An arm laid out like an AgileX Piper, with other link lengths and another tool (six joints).
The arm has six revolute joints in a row. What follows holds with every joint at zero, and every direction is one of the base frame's. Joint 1 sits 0.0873 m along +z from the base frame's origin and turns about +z. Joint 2 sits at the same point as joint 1 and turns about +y. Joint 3 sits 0.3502 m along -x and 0.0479 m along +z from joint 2 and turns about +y. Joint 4 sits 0.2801 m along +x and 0.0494 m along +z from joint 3 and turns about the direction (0.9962, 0, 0.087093). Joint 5 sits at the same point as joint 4 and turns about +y. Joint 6 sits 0.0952 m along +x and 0.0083 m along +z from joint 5 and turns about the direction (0.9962, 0, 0.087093). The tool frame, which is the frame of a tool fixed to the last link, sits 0.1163 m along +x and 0.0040 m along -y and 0.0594 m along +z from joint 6; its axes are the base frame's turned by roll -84.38, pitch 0.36 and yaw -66.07 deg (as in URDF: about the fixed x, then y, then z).
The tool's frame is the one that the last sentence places.
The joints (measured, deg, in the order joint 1, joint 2, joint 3, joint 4, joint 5, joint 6), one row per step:
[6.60 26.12 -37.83 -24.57 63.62 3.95]
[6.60 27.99 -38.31 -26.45 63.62 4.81]
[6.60 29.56 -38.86 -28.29 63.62 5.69]
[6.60 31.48 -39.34 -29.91 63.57 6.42]
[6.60 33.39 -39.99 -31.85 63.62 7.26]
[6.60 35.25 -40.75 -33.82 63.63 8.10]
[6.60 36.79 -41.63 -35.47 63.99 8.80]
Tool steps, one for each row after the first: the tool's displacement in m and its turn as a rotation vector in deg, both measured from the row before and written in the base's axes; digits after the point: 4 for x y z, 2 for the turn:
[0.0062 -0.0050 0.0015 -1.36 0.91 -1.08]
[0.0053 -0.0049 0.0029 -1.29 0.51 -1.05]
[0.0067 -0.0039 0.0011 -1.25 0.94 -0.84]
[0.0066 -0.0048 0.0027 -1.48 0.75 -0.99]
[0.0068 -0.0047 0.0039 -1.52 0.53 -0.93]
[0.0050 -0.0044 0.0043 -1.25 0.46 -0.95]

